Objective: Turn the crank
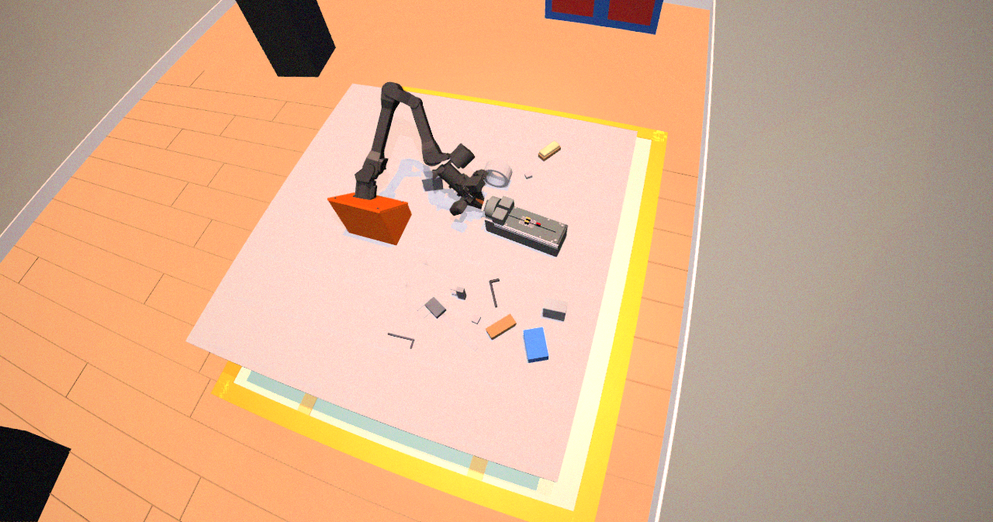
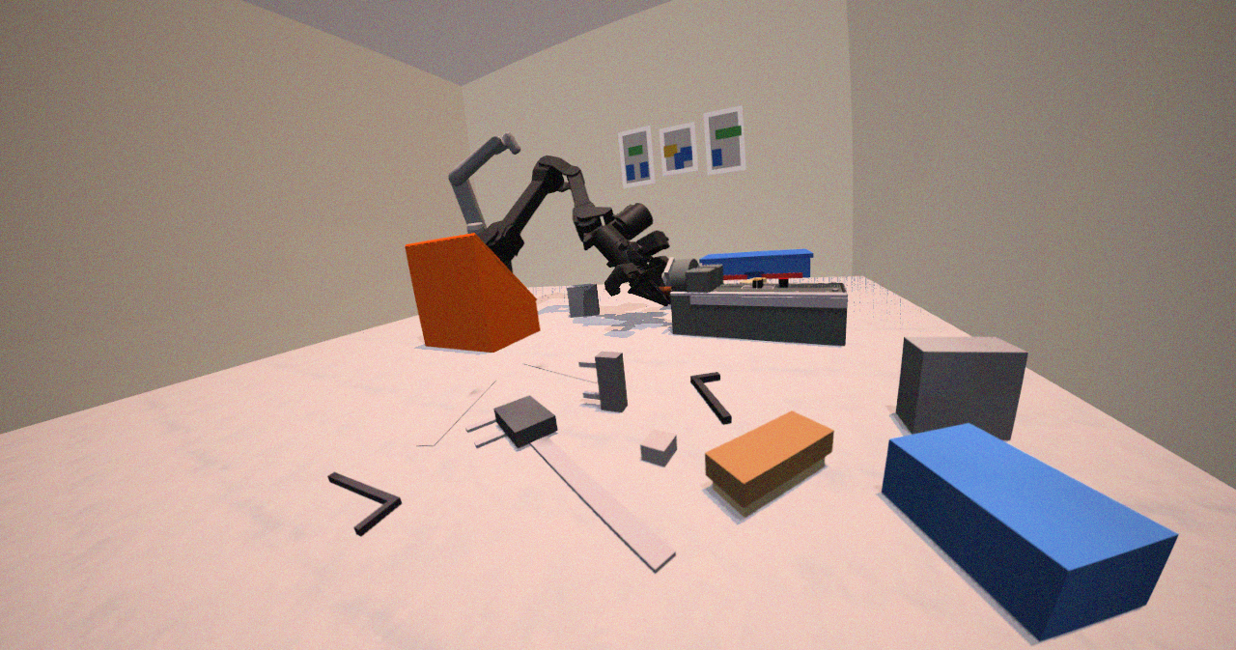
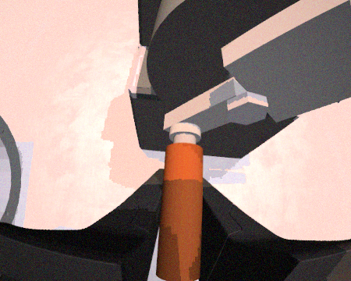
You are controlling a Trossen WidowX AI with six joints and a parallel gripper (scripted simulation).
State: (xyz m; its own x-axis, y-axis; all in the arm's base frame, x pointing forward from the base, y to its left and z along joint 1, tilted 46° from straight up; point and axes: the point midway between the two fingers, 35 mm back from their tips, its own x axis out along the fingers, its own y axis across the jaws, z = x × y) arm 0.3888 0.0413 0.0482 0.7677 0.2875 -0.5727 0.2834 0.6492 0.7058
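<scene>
My gripper tip is 30 mm below the crank handle, 20 mm past it and 10 mm to the right of it. The rest, counted from my gripper tip: red pointer 190 mm ahead, 70 mm to the right, 40 mm above; blue block 450 mm to the right, 230 mm ahead, 20 mm below.
</scene>
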